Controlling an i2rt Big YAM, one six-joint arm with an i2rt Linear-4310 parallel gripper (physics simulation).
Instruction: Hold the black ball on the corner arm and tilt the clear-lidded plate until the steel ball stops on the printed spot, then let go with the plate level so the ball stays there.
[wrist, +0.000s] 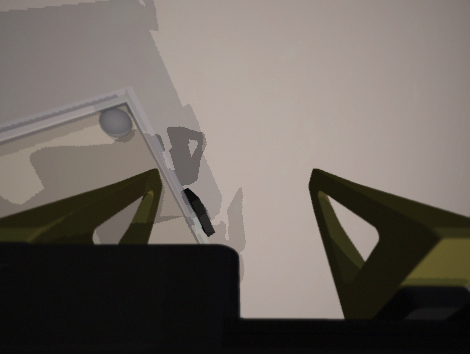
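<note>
The clear-lidded plate (150, 131) shows in part at the left, with a pale raised rim and one corner at the upper middle-left. The steel ball (116, 122), a grey sphere, lies inside the plate at that corner, against the rim. My gripper (235, 177) is open, with nothing between its fingers. Its left finger overlaps the plate's right edge in the view, and its right finger is over the table. The black ball, the corner arm and the printed spot cannot be made out in this view.
A small dark block (199, 212) sits on the outer side of the plate's right edge, close to the left fingertip. Shadows of the gripper and arm fall across the plate and the pale table (280, 100). The dark gripper body hides the lower part of the view.
</note>
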